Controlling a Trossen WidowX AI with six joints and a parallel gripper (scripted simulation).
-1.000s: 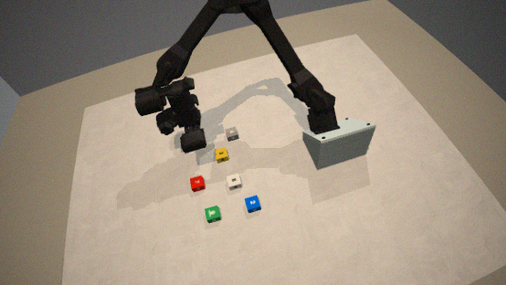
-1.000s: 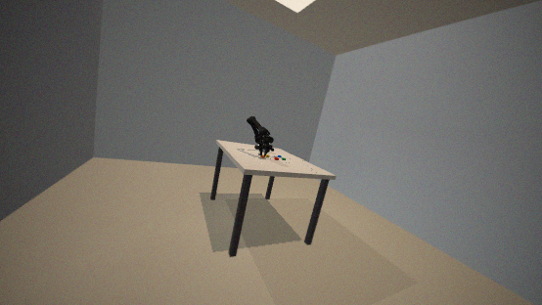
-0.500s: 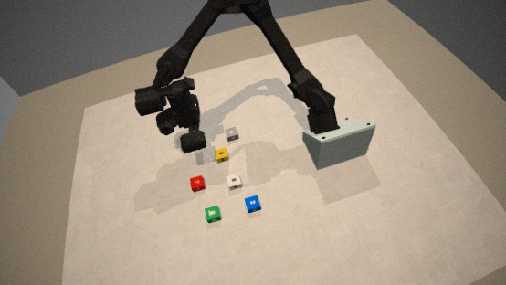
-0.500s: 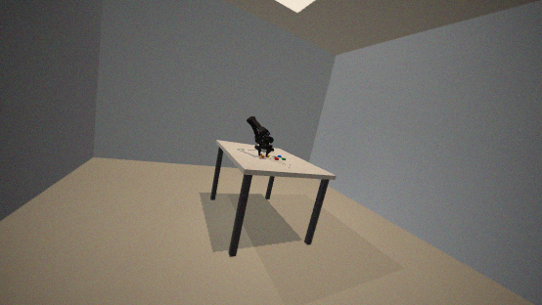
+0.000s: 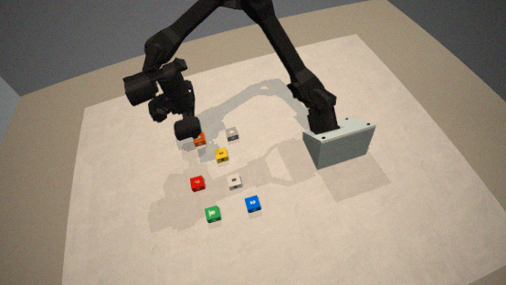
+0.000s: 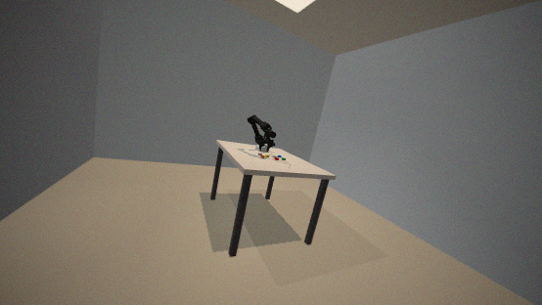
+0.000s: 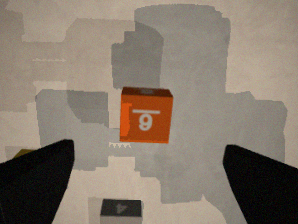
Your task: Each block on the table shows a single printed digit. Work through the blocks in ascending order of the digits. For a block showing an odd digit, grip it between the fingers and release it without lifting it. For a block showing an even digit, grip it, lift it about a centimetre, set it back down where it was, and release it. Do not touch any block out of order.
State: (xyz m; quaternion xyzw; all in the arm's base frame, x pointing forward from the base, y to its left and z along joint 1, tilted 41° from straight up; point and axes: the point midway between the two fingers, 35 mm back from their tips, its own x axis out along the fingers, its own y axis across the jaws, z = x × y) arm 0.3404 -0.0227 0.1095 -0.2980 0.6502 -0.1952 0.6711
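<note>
Right now the orange block is 5 cm below my gripper tip. From my gripper tip the other things lie so: grey block 10 cm behind, 5 cm below; then yellow block 6 cm behind, 7 cm to the left, 5 cm below; then red block 1 cm ahead, 15 cm to the left, 5 cm below.
</note>
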